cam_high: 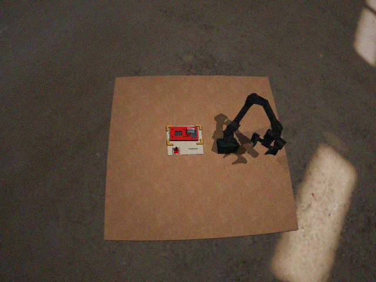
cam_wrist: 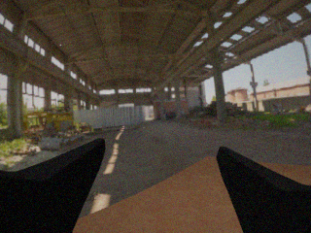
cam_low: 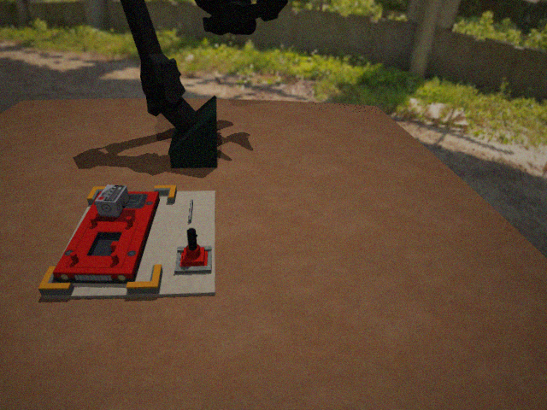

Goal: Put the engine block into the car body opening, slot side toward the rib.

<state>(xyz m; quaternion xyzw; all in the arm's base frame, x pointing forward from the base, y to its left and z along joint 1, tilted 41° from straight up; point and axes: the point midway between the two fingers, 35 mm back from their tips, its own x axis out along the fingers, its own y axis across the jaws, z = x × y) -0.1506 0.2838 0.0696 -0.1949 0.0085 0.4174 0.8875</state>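
The grey engine block is 38 cm ahead of my gripper tip, 29 cm to the right of it and 29 cm below it. Also, from my gripper tip: grey plate 43 cm ahead, 32 cm below, 25 cm to the right.
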